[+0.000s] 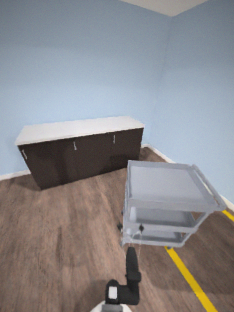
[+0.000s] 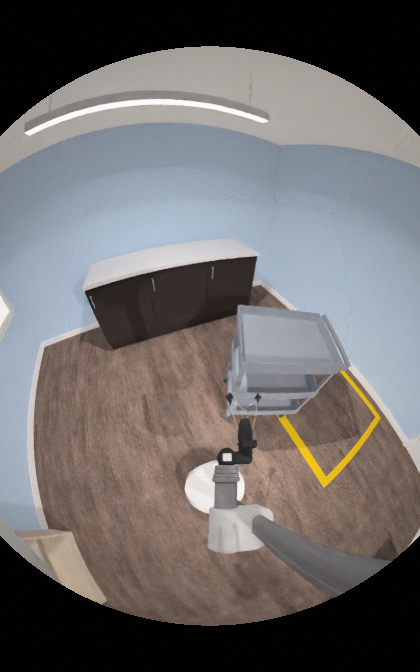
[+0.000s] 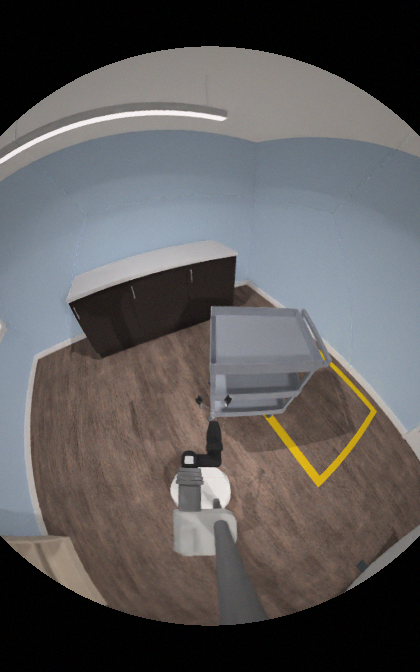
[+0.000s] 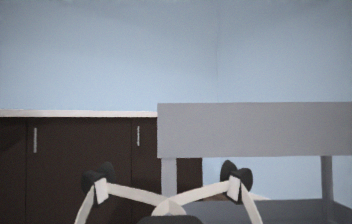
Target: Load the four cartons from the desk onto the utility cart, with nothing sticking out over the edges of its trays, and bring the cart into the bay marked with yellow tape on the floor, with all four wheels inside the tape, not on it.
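Frame: origin at the robot's base, x ahead, y left, z up, level; centimetres.
Seen in the pictures: gripper, fingertip midpoint: (image 1: 130, 223) (image 4: 168, 175).
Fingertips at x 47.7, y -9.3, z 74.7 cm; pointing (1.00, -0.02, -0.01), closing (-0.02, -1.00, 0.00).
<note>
A point is followed by its place in that frame.
The grey utility cart (image 1: 172, 204) {x 58.5, y -38.4, z 81.2 cm} (image 2: 290, 368) (image 3: 265, 368) (image 4: 255, 130) {x 59.0, y -24.0, z 79.0 cm} stands ahead and to the right, its handle (image 2: 336, 340) (image 3: 314, 330) on the right side. Its top tray is bare. The yellow tape (image 1: 188, 275) {x 38.7, y -72.4, z -2.6 cm} (image 2: 301, 447) (image 3: 291, 447) runs under the cart, which hides the bay's far part. The near left wheel (image 2: 226, 415) is left of the tape line; the near right one is close to that line. My gripper (image 1: 131, 227) {x 47.7, y -9.3, z 74.7 cm} (image 2: 244, 397) (image 3: 213, 400) (image 4: 168, 175) {x 47.7, y -9.3, z 74.7 cm} is open and empty, before the cart's near left corner post; contact is unclear. The cartons and desk do not show.
A dark cabinet (image 1: 95, 155) {x 165.2, y 37.8, z 46.7 cm} (image 2: 175, 302) (image 3: 155, 310) (image 4: 80, 160) {x 163.1, y 42.1, z 57.6 cm} with a white top stands against the back wall, left of and behind the cart. The right wall runs close beyond the cart and bay. A beige shelf unit (image 2: 82, 565) (image 3: 75, 570) is at the lower left.
</note>
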